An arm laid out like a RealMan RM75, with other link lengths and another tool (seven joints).
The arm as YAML. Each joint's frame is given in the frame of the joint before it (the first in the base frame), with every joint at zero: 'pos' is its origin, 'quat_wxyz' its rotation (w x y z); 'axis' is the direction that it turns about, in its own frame. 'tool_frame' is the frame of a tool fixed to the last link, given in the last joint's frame.
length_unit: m
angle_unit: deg
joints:
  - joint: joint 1
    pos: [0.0, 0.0, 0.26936]
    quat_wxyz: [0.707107, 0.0, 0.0, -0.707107]
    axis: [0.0, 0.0, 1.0]
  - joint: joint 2
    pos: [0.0, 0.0, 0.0]
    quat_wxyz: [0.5, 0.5, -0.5, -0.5]
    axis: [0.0, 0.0, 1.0]
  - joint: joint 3
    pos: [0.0, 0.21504, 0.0]
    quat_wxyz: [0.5, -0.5, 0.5, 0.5]
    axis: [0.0, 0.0, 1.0]
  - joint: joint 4
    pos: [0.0, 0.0, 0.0]
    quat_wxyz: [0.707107, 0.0, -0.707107, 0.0]
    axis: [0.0, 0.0, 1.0]
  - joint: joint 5
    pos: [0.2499, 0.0, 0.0]
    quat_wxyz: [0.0, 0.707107, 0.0, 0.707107]
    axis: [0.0, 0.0, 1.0]
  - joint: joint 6
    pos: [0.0, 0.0, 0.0]
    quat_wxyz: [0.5, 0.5, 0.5, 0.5]
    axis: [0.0, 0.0, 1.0]
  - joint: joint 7
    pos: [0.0, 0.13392, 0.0]
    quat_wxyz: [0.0, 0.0, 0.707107, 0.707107]
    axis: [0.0, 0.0, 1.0]
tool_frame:
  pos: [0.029, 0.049, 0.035]
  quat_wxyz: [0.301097, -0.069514, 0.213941, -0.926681]
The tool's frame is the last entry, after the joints.
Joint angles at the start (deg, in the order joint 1, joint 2, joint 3, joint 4, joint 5, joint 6, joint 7): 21.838 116.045 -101.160 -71.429 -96.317 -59.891 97.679
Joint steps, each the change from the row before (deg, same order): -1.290 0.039 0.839 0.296 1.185 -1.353 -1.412; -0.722 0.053 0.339 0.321 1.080 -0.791 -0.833; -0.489 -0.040 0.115 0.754 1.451 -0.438 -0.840; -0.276 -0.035 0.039 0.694 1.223 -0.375 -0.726; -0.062 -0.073 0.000 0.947 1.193 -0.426 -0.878; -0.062 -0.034 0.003 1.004 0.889 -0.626 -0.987; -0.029 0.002 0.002 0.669 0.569 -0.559 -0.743; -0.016 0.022 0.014 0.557 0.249 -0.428 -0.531; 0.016 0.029 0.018 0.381 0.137 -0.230 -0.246; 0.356 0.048 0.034 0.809 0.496 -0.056 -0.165; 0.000 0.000 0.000 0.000 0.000 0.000 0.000; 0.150 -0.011 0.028 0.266 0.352 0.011 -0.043; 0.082 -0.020 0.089 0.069 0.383 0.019 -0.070; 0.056 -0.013 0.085 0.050 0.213 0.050 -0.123
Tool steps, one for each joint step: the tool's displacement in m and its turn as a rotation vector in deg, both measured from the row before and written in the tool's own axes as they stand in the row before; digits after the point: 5 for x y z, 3 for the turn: -0.00530 0.00324 -0.00405 0.781 0.046 0.975; -0.00315 0.00054 -0.00226 0.763 0.039 0.830; -0.00317 0.00061 -0.00111 0.715 0.027 1.095; -0.00240 0.00019 -0.00071 0.655 0.024 0.799; -0.00276 0.00059 -0.00031 0.659 -0.074 0.571; -0.00395 0.00088 -0.00036 0.652 -0.263 0.269; -0.00285 0.00026 -0.00040 0.559 -0.196 0.054; -0.00266 0.00054 -0.00016 0.329 -0.256 -0.012; -0.00156 0.00032 0.00003 0.175 -0.187 0.078; -0.00043 0.00013 0.00094 0.233 -0.143 0.446; 0.00000 0.00000 0.00000 0.000 0.000 0.000; 0.00055 -0.00012 0.00021 0.133 0.066 0.264; 0.00132 -0.00023 -0.00012 0.138 0.254 0.219; 0.00090 0.00015 0.00001 0.026 0.219 0.072
